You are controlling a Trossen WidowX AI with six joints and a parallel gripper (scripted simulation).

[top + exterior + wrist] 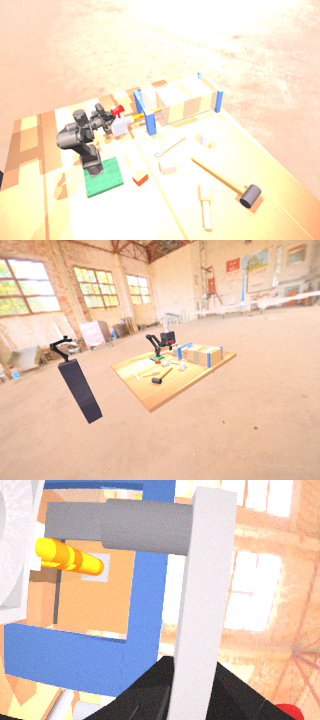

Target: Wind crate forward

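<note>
Now: gripper tip 10 mm past the white crank handle, 10 mm to the left of it and 10 mm below it. Round my gripper tip: blue steel frame (150 mm ahead, 40 mm to the left, 70 mm below); then hand winch (30 mm behind, 40 mm to the left, 140 mm below); then red grip (50 mm to the right, 40 mm above).
</note>
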